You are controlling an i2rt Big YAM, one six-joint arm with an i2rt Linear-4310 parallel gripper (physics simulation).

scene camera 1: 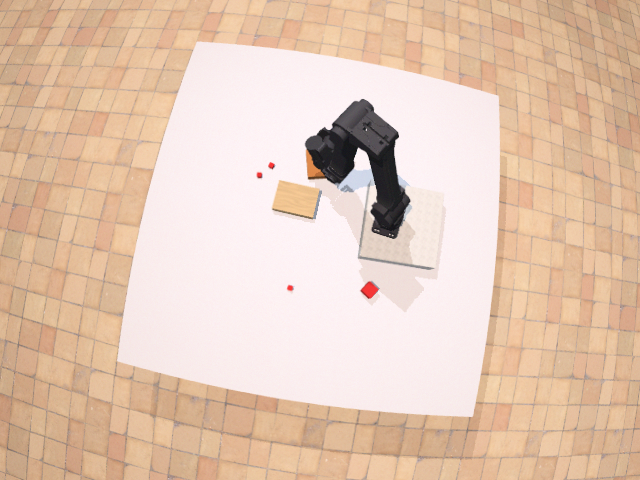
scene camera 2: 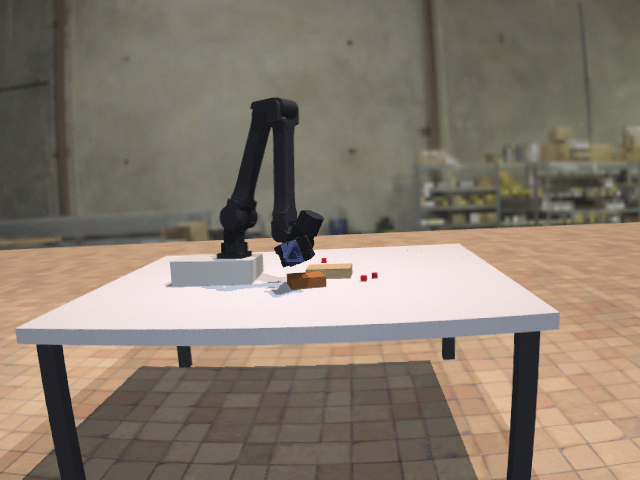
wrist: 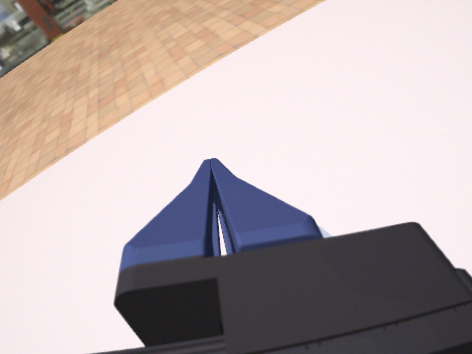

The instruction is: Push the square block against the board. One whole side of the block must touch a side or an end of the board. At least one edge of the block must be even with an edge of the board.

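Where they show: gripper, fingertip midpoint: (scene camera 2: pixel 284 260) (wrist: pixel 211 169); arm's base, link origin: (scene camera 1: pixel 387 218) (scene camera 2: pixel 234 257).
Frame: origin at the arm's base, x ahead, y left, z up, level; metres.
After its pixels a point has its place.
The orange-brown square block (scene camera 1: pixel 313 166) @[y -0.107, x 0.287, z -0.039 m] (scene camera 2: pixel 310 281) @[y -0.176, x 0.288, z -0.050 m] lies flat on the table, partly covered by the arm in the top view. The light wooden board (scene camera 1: pixel 296 198) @[y 0.020, x 0.307, z -0.039 m] (scene camera 2: pixel 338 270) @[y -0.028, x 0.346, z -0.045 m] lies flat close by. In the top view a narrow gap shows between them, and the block's near side is not parallel to the board's long side. My gripper (scene camera 2: pixel 293 252) @[y -0.285, x 0.245, z 0.029 m] (wrist: pixel 211 169) @[y -0.285, x 0.245, z 0.029 m] is shut and empty, with its blue fingertips together. In the side view it hangs above and slightly left of the block. Its fingertips are hidden under the arm in the top view. The wrist view shows neither block nor board.
Two small red cubes (scene camera 1: pixel 271 165) @[y -0.072, x 0.428, z -0.054 m] (scene camera 1: pixel 259 175) @[y -0.024, x 0.456, z -0.055 m] lie left of the block and board. Another small red cube (scene camera 1: pixel 290 287) @[y 0.306, x 0.236, z -0.054 m] and a larger red block (scene camera 1: pixel 369 289) @[y 0.238, x -0.010, z -0.030 m] lie toward the bottom of the top view. The arm stands on a grey-white plinth (scene camera 1: pixel 429 227) @[y -0.015, x -0.145, z 0.004 m] (scene camera 2: pixel 211 272) @[y -0.129, x -0.035, z -0.028 m] at the right.
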